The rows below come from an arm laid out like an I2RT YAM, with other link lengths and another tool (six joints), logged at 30 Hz.
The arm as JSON. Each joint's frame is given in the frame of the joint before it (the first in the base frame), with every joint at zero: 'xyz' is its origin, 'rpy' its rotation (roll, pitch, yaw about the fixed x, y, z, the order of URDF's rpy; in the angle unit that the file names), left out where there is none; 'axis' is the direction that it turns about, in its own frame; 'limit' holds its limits. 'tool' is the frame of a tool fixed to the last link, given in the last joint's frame.
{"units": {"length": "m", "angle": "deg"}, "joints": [
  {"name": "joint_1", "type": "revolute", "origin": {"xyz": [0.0, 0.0, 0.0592]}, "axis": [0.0, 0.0, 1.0], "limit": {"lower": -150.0, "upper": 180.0}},
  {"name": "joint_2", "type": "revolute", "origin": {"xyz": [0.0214, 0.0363, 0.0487]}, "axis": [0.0, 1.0, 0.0], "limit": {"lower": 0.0, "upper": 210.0}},
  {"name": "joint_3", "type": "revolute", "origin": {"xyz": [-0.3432, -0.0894, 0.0]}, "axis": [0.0, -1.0, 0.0], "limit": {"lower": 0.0, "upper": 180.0}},
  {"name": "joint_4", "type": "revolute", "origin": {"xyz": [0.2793, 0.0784, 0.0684]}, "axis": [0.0, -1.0, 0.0], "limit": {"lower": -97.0, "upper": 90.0}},
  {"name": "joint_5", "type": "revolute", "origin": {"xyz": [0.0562, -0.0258, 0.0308]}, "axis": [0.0, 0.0, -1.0], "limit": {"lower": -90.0, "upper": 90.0}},
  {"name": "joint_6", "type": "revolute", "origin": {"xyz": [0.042, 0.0, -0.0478]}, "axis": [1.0, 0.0, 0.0], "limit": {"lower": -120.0, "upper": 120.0}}
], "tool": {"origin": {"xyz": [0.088, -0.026, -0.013], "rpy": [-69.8, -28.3, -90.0]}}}
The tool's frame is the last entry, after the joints.
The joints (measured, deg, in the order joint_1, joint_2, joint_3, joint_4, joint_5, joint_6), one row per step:
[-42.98 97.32 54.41 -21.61 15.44 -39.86]
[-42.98 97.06 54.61 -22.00 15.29 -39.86]
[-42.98 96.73 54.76 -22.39 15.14 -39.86]
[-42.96 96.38 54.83 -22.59 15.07 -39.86]
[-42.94 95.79 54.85 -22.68 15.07 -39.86]
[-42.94 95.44 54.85 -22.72 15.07 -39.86]
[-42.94 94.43 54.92 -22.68 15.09 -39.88]
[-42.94 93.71 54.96 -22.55 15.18 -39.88]
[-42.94 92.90 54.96 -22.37 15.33 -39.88]
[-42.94 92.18 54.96 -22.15 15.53 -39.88]
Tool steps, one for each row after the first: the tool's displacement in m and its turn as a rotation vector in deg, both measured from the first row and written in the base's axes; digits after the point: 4 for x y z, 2 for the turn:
[0.0001 0.0003 0.0022 0.05 -0.14 0.06]
[-0.0001 0.0009 0.0045 0.09 -0.30 0.13]
[-0.0002 0.0014 0.0068 -0.01 -0.51 0.18]
[-0.0005 0.0019 0.0105 -0.37 -0.89 0.20]
[-0.0008 0.0022 0.0126 -0.58 -1.11 0.20]
[-0.0012 0.0025 0.0194 -1.36 -1.91 0.21]
[-0.0016 0.0025 0.0244 -2.03 -2.50 0.18]
[-0.0021 0.0027 0.0298 -2.80 -3.14 0.11]
[-0.0027 0.0026 0.0348 -3.57 -3.70 0.01]

